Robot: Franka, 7 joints.
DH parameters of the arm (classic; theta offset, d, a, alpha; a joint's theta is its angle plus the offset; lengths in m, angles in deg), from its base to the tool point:
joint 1: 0 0.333 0 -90
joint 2: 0 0 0 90
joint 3: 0 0.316 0.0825 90
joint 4: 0 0 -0.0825 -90
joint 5: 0 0.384 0 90
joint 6: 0 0 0.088 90
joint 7: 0 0.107 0 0
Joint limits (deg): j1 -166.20..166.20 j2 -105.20..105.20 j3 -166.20..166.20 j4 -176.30..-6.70 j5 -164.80..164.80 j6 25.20..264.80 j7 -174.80..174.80
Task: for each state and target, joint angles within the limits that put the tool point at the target. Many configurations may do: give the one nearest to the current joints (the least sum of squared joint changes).
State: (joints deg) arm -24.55 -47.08 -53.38 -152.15 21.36 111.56 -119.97
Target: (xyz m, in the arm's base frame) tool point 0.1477 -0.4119 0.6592
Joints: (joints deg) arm -15.27 -41.91 -43.36 -122.48 23.37 122.30 -119.97
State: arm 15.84 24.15 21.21 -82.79 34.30 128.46 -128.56
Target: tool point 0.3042 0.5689 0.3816
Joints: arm 29.09 22.70 33.34 -101.60 33.90 120.12 -128.56
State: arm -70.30 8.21 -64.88 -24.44 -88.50 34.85 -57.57
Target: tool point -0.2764 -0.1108 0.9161
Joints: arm -72.64 2.98 -67.64 -43.19 -72.59 25.20 -57.57
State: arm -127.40 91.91 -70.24 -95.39 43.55 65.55 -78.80
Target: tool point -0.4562 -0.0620 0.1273
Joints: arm -111.53 82.26 -70.79 -104.47 40.03 53.90 -78.80
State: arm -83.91 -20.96 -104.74 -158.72 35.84 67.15 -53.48
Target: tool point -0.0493 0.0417 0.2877
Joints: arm -101.66 -4.95 -122.13 -174.08 0.34 38.44 -53.48
